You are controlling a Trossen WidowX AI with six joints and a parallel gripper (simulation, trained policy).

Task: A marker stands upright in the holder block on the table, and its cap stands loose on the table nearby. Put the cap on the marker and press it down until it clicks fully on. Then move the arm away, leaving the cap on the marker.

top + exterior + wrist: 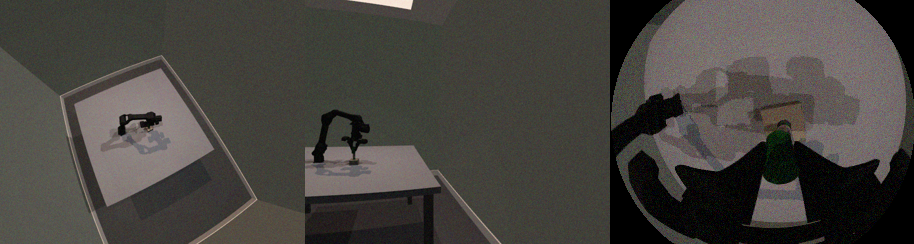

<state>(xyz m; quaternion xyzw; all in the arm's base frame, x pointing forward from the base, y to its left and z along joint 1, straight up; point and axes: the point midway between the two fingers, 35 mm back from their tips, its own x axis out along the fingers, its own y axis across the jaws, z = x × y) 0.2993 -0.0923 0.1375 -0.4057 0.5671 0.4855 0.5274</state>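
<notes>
The dark green cap lies 10 mm to the right of my gripper tip and 10 mm above it. Also, from my gripper tip: tan holder block: 10 mm to the right, 90 mm below.
</notes>
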